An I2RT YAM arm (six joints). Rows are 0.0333 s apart.
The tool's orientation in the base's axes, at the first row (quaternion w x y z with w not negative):
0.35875 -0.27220 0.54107 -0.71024
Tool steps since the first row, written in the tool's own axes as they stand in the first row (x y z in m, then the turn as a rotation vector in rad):
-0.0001 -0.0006 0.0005 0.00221 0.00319 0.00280
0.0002 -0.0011 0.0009 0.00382 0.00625 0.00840
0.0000 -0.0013 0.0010 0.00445 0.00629 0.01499
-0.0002 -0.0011 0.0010 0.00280 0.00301 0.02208
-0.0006 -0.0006 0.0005 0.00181 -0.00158 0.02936
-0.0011 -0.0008 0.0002 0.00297 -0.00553 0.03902
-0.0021 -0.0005 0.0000 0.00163 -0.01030 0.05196
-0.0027 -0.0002 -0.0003 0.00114 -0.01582 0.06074
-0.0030 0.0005 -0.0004 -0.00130 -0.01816 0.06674
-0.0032 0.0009 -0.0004 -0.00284 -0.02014 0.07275
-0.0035 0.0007 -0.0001 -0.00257 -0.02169 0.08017
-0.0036 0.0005 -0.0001 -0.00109 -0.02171 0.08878
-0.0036 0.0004 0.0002 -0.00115 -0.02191 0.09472
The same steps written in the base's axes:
0.0003 -0.0001 0.0007 0.00154 -0.00388 -0.00233
0.0003 -0.0005 0.0013 0.00558 -0.00887 -0.00379
0.0005 -0.0004 0.0015 0.01032 -0.01316 -0.00208
0.0007 -0.0002 0.0013 0.01609 -0.01538 0.00297
0.0006 0.0003 0.0007 0.02133 -0.01804 0.00934
0.0006 0.0009 0.0008 0.02728 -0.02389 0.01572
0.0011 0.0018 0.0005 0.03708 -0.02948 0.02376
0.0013 0.0024 0.0001 0.04299 -0.03325 0.03142
0.0016 0.0026 -0.0006 0.04858 -0.03436 0.03528
0.0018 0.0027 -0.0010 0.05373 -0.03626 0.03879
0.0022 0.0028 -0.0007 0.05899 -0.04049 0.04226
0.0022 0.0029 -0.0005 0.06477 -0.04661 0.04457
0.0024 0.0027 -0.0003 0.06937 -0.04993 0.04634

